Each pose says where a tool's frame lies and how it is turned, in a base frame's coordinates. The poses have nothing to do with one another.
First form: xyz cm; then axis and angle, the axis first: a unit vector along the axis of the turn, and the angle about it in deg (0 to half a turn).
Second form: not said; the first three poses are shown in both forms.
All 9 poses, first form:
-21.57 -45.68 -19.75 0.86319 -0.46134 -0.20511 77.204
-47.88 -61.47 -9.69 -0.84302 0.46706 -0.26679 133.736
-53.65 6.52 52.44 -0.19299 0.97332 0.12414 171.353
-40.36 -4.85 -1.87 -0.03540 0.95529 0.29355 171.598
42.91 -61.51 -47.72 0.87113 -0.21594 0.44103 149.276
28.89 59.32 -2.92 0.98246 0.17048 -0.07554 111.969
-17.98 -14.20 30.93 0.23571 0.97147 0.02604 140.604
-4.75 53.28 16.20 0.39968 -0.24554 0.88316 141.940
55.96 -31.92 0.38 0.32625 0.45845 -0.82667 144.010
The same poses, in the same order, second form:
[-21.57 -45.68 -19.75], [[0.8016 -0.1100 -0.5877], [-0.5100 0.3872 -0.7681], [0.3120 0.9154 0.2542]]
[-47.88 -61.47 -9.69], [[0.5107 -0.4732 0.7179], [-0.8587 -0.3224 0.3984], [0.0429 -0.8199 -0.5710]]
[-53.65 6.52 52.44], [[-0.9146 -0.3922 0.0987], [-0.3549 0.8953 0.2693], [-0.1940 0.2113 -0.9580]]
[-40.36 -4.85 -1.87], [[-0.9868 -0.1102 0.1189], [-0.0244 0.8261 0.5630], [-0.1603 0.5527 -0.8178]]
[42.91 -61.51 -47.72], [[0.5516 -0.5751 0.6041], [-0.1245 -0.7729 -0.6222], [0.8248 0.2680 -0.4979]]
[28.89 59.32 -2.92], [[0.9522 0.3002 0.0561], [0.1601 -0.3342 -0.9288], [-0.2601 0.8934 -0.3663]]
[-17.98 -14.20 30.93], [[-0.6743 0.3894 0.6275], [0.4225 0.9003 -0.1048], [-0.6057 0.1944 -0.7716]]
[-4.75 53.28 16.20], [[-0.5018 -0.7199 0.4795], [0.3690 -0.6796 -0.6340], [0.7823 -0.1412 0.6067]]
[55.96 -31.92 0.38], [[-0.6166 0.7564 -0.2185], [-0.2152 -0.4289 -0.8774], [-0.7573 -0.4939 0.4272]]

